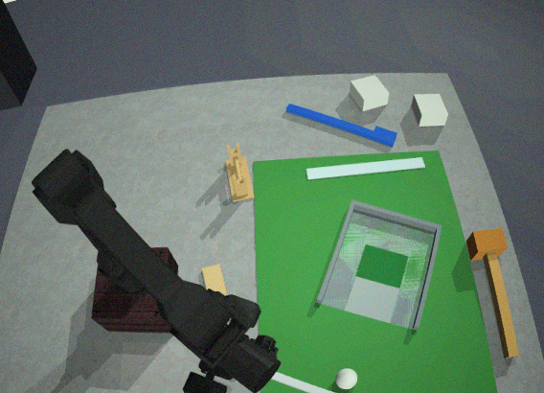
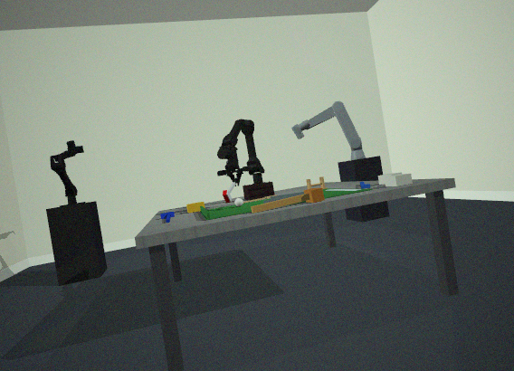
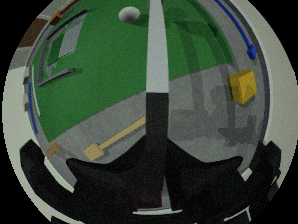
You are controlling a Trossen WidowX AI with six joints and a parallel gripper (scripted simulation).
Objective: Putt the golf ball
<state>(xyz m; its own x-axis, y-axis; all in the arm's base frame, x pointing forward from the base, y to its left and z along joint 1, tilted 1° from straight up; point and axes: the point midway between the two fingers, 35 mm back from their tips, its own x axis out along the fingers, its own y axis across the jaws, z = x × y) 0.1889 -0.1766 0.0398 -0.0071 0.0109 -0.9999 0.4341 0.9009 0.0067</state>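
My gripper tip is 3 cm past the tan paddle, 14 cm to the right of it and 10 cm above it. Also, from my gripper tip: green mat 29 cm ahead, 13 cm to the left, 10 cm below; then red putter 11 cm ahead, 5 cm to the right; then white golf ball 21 cm ahead, 4 cm to the right, 8 cm below.
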